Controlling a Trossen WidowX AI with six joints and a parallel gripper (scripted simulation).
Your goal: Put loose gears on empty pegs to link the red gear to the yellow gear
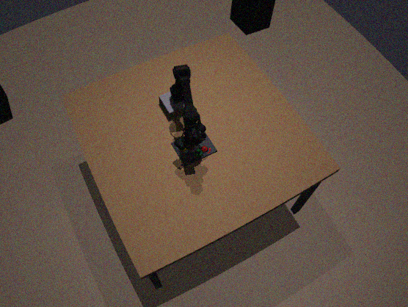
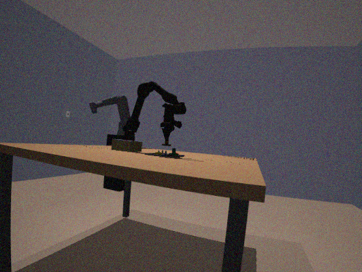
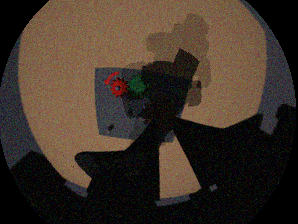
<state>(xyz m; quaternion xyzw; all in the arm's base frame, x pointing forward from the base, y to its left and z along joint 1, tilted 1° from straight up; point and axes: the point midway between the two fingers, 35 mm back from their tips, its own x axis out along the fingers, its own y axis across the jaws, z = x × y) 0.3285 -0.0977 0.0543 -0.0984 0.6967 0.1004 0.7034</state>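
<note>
My gripper tip is 3 cm past the yellow gear, 3 cm to the left of it and 7 cm above it. From my gripper tip the other things lie so: brown gear (1 cm below); green gear (4 cm ahead, 4 cm to the left, 6 cm below).
</note>
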